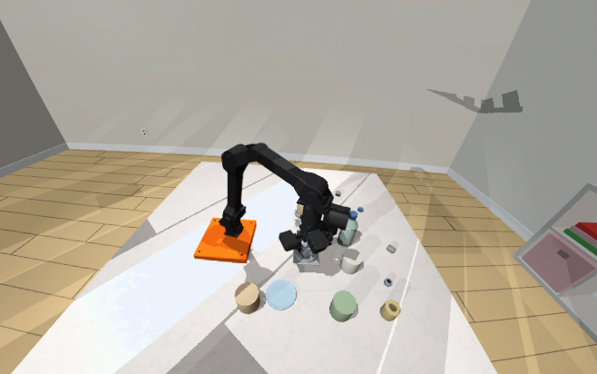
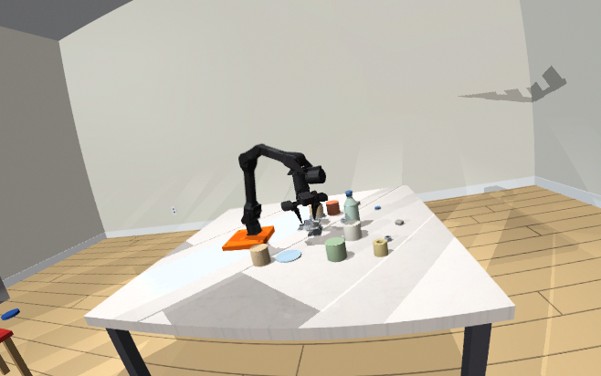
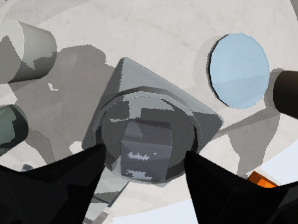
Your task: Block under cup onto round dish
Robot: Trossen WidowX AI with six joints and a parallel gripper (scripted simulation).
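My gripper tip is 13 cm to the left of the light blue round dish, 9 cm above it and 5 cm past it. Round my gripper tip: white cylinder (17 cm ahead, 6 cm to the left, 6 cm below); bottle (16 cm to the left, 15 cm ahead, 2 cm above); green cylinder (14 cm to the right, 13 cm ahead, 6 cm below).
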